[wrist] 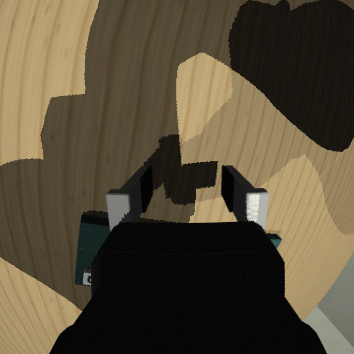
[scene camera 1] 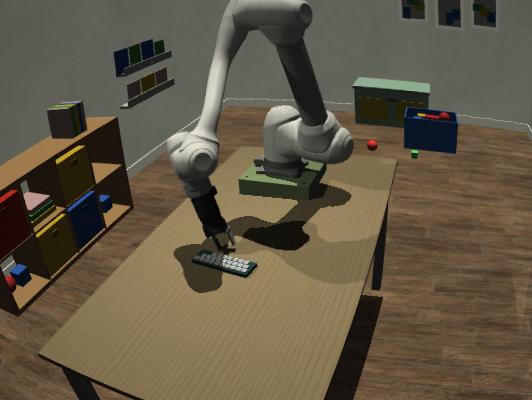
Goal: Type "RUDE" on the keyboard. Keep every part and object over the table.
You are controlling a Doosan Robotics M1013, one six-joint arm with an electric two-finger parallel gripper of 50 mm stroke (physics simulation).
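Frame: origin at the arm's base, x ahead, y left, z up, level; metres.
Seen in the pictures: gripper, fingertip midpoint: (wrist: 186, 179) (scene camera 1: 226, 246); arm's base, origin of the base link: (scene camera 1: 283, 168).
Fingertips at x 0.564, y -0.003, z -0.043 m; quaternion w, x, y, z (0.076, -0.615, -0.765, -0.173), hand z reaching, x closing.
Offsets run from my fingertips to a thing's top centre. "pt": to the spot under its first point. Level surfaces: height alone.
The keyboard @(pt dx +0.101, dy +0.040, dz +0.006 m) (scene camera 1: 224, 263) is dark green with light keys. It lies flat near the middle of the table @(dz -0.011 m) (scene camera 1: 200, 340), its left part in shadow. In the wrist view the gripper body covers most of the keyboard @(dx +0.085, dy +0.027, dz +0.006 m) (wrist: 93, 245); its left end shows with part of one key, and a small corner shows at the right. My gripper (scene camera 1: 226, 245) (wrist: 186, 179) is open and empty. Its fingertips are above the table at the keyboard's far edge, close to the keys. The key letters are too small to read in the scene view.
The arm's green base block (scene camera 1: 275, 189) stands at the table's far end. A shelf unit with coloured bins stands left of the table. A blue box (scene camera 1: 430, 136), a red ball (scene camera 1: 372, 145) and a green cube (scene camera 1: 414, 154) are on the floor beyond. Arm shadows cross the table.
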